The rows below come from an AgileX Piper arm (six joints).
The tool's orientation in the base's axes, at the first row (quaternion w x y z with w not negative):
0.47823 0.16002 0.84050 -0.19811
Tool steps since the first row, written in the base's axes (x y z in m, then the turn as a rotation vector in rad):
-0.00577 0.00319 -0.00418 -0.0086 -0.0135 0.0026
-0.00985 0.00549 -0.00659 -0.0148 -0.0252 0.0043
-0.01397 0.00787 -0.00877 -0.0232 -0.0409 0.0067
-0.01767 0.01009 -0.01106 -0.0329 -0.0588 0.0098
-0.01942 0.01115 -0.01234 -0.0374 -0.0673 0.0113
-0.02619 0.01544 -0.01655 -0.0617 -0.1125 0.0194
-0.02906 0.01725 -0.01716 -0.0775 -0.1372 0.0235
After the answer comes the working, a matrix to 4 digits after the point.
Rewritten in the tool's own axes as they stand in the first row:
0.00671 0.00088 -0.00388 0.0009 -0.0162 -0.0010
0.01099 0.00145 -0.00690 0.0015 -0.0295 -0.0007
0.01510 0.00202 -0.01010 0.0023 -0.0474 -0.0004
0.01908 0.00267 -0.01286 0.0030 -0.0680 -0.0003
0.02113 0.00302 -0.01407 0.0032 -0.0778 -0.0002
0.02845 0.00441 -0.01922 0.0045 -0.1297 0.0000
0.03053 0.00478 -0.02194 0.0068 -0.1592 -0.0016

The tool's axes in the first row as the columns of a matrix, in the base's axes (rounded; the answer above uses it unrounded):
-0.4914 0.4585 0.7405
0.0795 0.8703 -0.4861
-0.8673 -0.1800 -0.4641

